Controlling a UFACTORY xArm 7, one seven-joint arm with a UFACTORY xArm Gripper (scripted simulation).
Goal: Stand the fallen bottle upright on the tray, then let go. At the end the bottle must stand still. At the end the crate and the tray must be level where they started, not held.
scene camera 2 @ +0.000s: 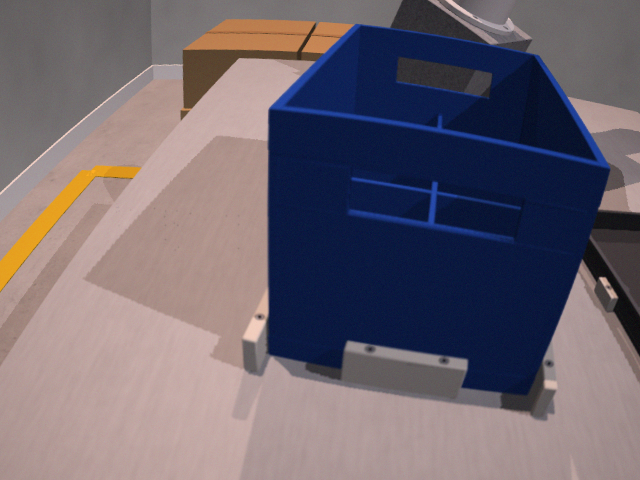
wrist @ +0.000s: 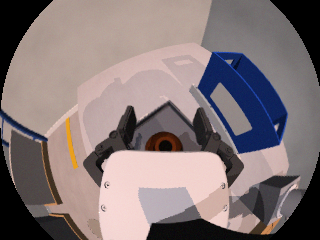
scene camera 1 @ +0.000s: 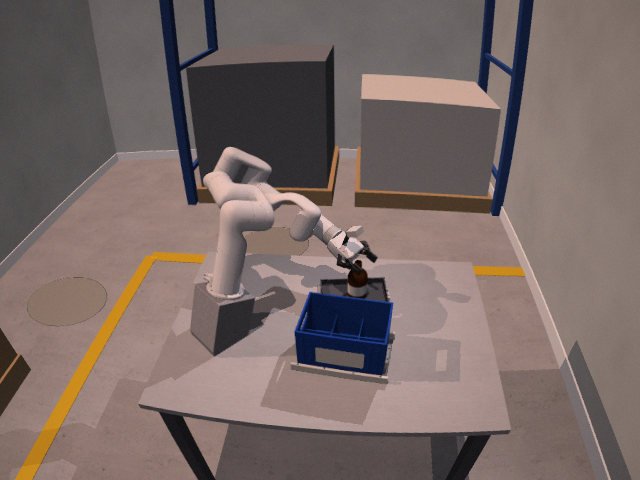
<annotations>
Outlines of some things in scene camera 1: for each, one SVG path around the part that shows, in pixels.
My gripper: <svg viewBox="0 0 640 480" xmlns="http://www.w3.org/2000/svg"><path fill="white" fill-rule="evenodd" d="M351 226L345 232L337 231L330 238L327 248L337 259L337 266L351 269L360 276L363 269L356 263L353 264L352 261L360 254L366 255L373 263L376 262L378 257L370 251L366 241L358 241L354 238L364 232L363 227Z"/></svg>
A blue crate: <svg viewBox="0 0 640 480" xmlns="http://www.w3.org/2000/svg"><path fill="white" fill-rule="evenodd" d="M309 292L294 331L297 363L382 376L389 340L388 334L393 302Z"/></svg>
A tray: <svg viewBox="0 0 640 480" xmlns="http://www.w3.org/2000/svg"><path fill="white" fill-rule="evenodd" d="M320 279L320 292L322 294L349 297L347 295L348 279ZM368 278L367 295L363 299L389 302L384 277Z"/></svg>
</annotations>
